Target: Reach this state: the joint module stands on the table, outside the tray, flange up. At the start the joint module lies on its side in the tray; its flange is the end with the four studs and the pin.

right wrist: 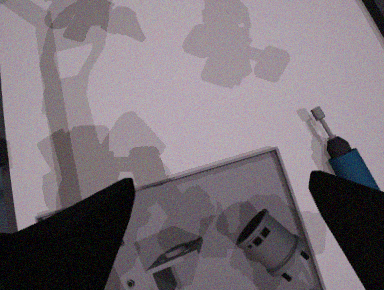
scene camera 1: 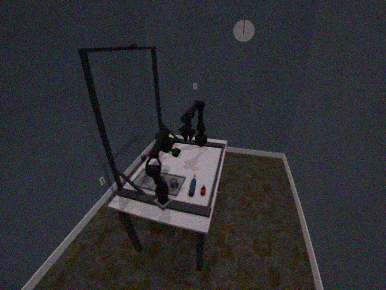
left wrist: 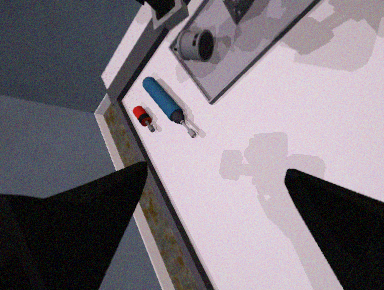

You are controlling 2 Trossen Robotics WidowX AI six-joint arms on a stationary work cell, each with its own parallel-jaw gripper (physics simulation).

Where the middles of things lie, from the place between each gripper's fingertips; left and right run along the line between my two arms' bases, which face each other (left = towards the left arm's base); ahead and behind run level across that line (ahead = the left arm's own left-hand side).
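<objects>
Relative to the cylinder-shaped joint module (right wrist: 277, 249), my right gripper is 4 cm short of it, 9 cm to the left of it and 21 cm above it. Measured from my right hand, the tray (right wrist: 217, 204) is 11 cm behind, 9 cm to the right and 25 cm below; the blue tool (right wrist: 347, 163) is 19 cm ahead, 4 cm to the right and 23 cm below.
The blue tool is 250 mm to the right of my left hand, 140 mm ahead of it and 230 mm below it. Also from my left hand: the tray, 300 mm to the right, 160 mm behind and 250 mm below; the cylinder-shaped joint module, 310 mm to the right, 10 mm behind and 220 mm below.
</objects>
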